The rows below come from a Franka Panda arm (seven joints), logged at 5 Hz.
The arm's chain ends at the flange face. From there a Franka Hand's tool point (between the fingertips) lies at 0.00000 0.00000 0.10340 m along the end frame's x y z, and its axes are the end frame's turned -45 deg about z.
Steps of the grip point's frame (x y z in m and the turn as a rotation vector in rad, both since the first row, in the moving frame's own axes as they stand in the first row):
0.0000, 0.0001, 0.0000, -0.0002, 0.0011, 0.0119
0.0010, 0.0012, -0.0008, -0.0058, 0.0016, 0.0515
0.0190, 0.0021, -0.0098, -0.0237, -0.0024, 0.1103
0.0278, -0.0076, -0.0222, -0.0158, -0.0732, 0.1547
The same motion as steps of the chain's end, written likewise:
0.0000, 0.0001, 0.0000, 0.0006, 0.0009, 0.0119
0.0010, -0.0002, -0.0008, -0.0030, 0.0052, 0.0515
0.0135, -0.0139, -0.0098, -0.0185, 0.0151, 0.1103
0.0190, -0.0312, -0.0219, -0.0629, -0.0406, 0.1547

